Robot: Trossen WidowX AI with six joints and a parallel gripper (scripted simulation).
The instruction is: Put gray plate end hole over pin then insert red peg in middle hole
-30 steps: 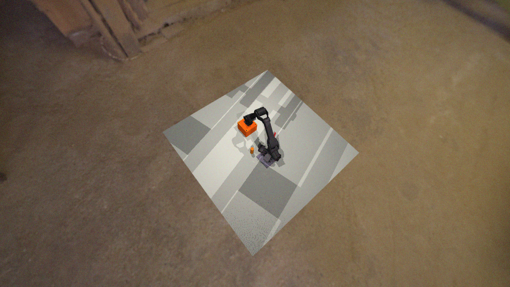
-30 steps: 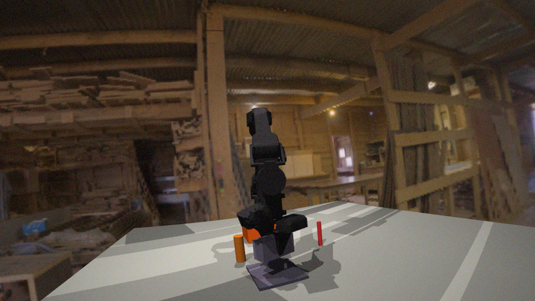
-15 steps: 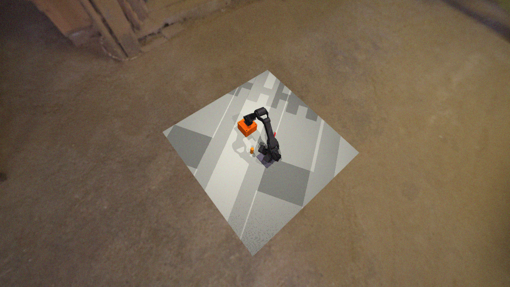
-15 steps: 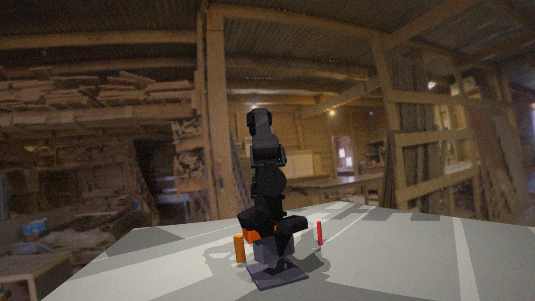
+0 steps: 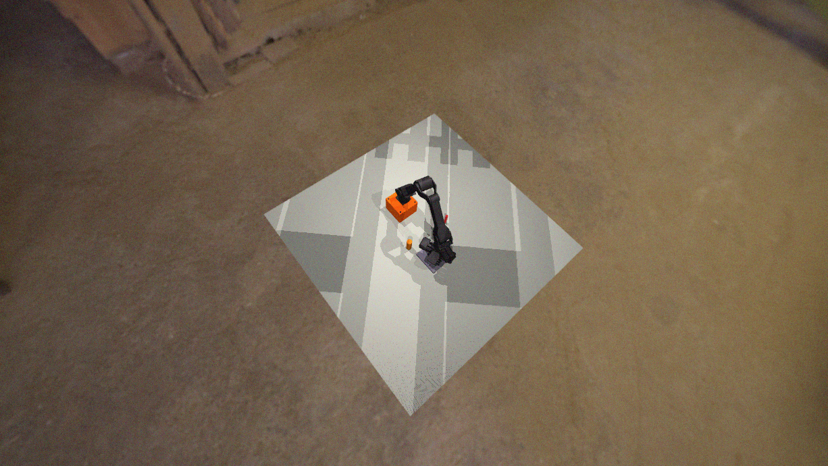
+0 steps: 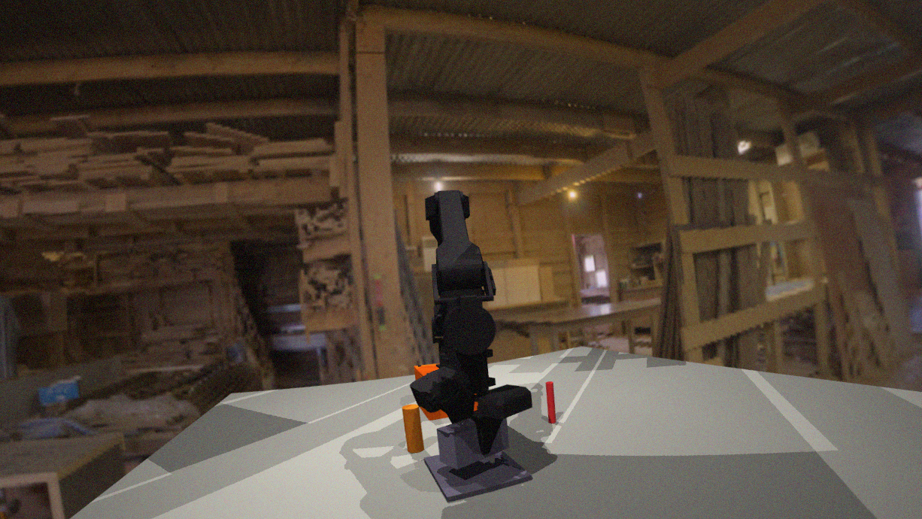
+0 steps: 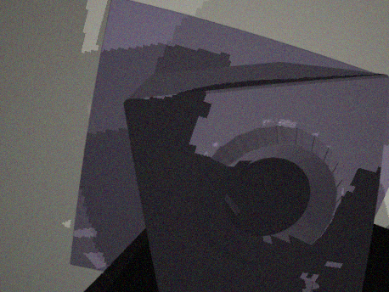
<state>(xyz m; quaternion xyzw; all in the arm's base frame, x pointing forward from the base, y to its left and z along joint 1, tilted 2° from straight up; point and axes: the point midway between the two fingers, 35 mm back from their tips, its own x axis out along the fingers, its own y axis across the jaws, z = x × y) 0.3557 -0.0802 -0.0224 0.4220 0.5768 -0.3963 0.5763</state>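
Right now the purple-gray base is 3 cm below my gripper tip, 1 cm to the left of it and 1 cm behind it. From my gripper tip the other things lie so: orange cylinder 14 cm behind, 6 cm to the right; gray plate 3 cm above; red peg 20 cm to the left, 12 cm behind.
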